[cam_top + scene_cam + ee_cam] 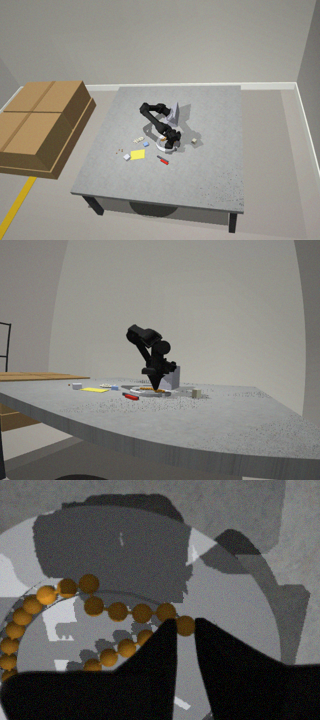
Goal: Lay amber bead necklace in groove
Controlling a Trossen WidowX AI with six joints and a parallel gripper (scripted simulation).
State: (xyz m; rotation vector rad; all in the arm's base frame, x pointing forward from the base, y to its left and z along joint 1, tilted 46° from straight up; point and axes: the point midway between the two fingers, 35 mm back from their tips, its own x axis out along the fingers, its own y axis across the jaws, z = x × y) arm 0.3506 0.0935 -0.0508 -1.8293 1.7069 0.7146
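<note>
The round bead board lies 40 mm to the right of my gripper tip, 40 mm behind it and 10 mm below it. The rest, counted from my gripper tip: blue cube 230 mm to the right, 10 mm below; cream cube 180 mm to the left, 60 mm behind, 10 mm below; red-handled tool 140 mm ahead, 40 mm to the right, 20 mm below.
</note>
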